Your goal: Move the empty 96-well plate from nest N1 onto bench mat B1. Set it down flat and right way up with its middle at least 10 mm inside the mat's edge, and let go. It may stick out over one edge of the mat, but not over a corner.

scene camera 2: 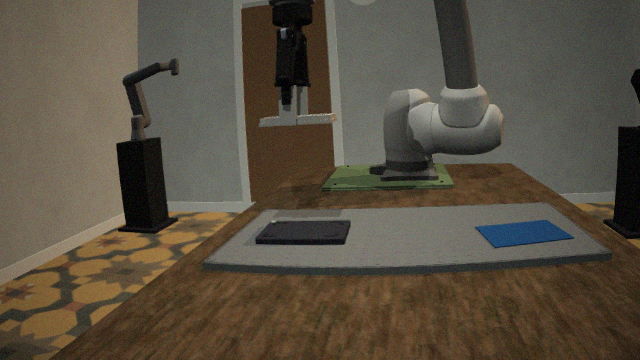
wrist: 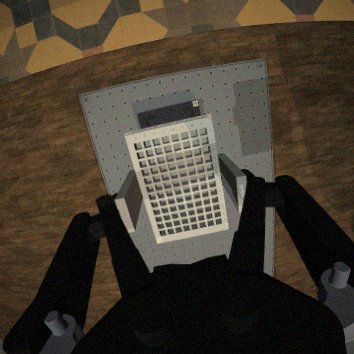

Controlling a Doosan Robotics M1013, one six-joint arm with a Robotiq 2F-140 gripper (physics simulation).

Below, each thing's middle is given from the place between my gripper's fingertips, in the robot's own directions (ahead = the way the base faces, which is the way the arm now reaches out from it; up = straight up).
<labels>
Now: the white 96-well plate (wrist: 176, 164) 10 mm to the left of my hand and 10 mm above it. The rest, counted from my hand: blue bench mat B1 (scene camera 2: 513, 234): 430 mm to the left, 210 mm below, 20 mm ahead; then dark nest N1 (scene camera 2: 293, 232): 200 mm below, 10 mm to the left.
</labels>
